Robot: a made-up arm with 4 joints.
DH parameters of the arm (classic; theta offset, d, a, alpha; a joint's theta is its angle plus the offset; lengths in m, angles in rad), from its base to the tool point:
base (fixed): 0 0.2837 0.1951 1.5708
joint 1: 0.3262 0 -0.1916 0
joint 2: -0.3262 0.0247 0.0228 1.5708
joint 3: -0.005 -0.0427 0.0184 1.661
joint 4: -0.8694 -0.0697 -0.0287 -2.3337
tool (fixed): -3.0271 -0.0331 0 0
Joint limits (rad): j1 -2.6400..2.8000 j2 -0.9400..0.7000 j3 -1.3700..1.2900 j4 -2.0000..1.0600
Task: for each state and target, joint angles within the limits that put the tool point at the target. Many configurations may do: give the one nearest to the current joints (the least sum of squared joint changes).
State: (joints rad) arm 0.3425 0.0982 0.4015 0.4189
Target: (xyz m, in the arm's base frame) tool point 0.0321 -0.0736 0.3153
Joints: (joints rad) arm -0.2309 -0.0879 -0.0458 0.6652
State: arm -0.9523 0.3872 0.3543 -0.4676
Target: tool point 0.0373 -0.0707 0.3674
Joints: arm -0.7075 0.3217 -0.0953 -0.3753
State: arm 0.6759 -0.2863 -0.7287 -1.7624
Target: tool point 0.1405 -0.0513 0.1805
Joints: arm 0.6703 0.0878 -0.3645 -2.0000
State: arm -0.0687 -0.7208 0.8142 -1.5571
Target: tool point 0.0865 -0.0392 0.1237
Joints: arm 0.7467 -0.9400 1.2900 -0.9509
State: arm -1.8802 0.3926 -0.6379 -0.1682
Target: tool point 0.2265 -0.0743 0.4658
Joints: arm -1.8639 0.6477 -0.3574 0.0029
